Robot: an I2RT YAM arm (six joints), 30 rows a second.
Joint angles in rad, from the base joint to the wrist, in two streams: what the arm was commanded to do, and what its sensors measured. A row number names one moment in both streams.
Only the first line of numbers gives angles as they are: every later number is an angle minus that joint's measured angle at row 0.
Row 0, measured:
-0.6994, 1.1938, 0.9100, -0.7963, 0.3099, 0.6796
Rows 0 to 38, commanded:
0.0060, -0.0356, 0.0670, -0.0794, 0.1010, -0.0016
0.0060, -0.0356, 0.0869, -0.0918, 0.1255, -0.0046
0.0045, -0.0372, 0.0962, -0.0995, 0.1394, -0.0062
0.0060, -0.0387, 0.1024, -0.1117, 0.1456, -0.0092
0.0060, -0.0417, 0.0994, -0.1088, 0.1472, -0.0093
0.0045, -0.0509, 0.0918, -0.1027, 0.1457, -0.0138
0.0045, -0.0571, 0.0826, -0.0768, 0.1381, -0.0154
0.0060, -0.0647, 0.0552, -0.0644, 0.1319, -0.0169
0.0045, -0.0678, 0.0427, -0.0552, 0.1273, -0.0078
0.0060, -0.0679, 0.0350, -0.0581, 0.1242, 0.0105
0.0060, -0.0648, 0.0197, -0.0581, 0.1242, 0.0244
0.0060, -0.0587, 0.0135, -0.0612, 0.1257, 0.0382
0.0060, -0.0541, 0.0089, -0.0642, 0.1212, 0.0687
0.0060, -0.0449, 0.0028, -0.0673, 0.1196, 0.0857
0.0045, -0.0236, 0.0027, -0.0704, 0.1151, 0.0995
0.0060, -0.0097, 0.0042, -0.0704, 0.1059, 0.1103
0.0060, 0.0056, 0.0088, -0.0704, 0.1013, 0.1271
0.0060, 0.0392, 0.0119, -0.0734, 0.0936, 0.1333
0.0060, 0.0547, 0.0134, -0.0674, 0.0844, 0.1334
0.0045, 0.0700, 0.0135, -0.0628, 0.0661, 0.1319
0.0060, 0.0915, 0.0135, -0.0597, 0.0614, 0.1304
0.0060, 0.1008, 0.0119, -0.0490, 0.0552, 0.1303
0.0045, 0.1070, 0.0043, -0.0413, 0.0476, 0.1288
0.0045, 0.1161, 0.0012, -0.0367, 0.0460, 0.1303
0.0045, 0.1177, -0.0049, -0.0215, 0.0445, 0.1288
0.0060, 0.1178, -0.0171, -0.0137, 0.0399, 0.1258
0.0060, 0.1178, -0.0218, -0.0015, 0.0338, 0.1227
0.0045, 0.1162, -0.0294, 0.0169, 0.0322, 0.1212
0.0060, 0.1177, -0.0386, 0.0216, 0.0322, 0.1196
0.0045, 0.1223, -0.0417, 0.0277, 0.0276, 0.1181
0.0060, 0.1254, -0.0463, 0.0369, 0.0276, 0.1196
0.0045, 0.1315, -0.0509, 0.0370, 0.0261, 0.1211
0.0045, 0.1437, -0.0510, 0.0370, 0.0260, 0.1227
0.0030, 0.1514, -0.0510, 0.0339, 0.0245, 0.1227
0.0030, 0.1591, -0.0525, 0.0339, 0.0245, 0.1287
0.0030, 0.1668, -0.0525, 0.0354, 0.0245, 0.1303
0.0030, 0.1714, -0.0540, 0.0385, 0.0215, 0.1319
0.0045, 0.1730, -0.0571, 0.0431, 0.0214, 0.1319
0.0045, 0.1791, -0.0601, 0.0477, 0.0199, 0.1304
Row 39, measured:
0.0000, 0.1606, -0.0393, 0.0168, 0.0351, 0.1072
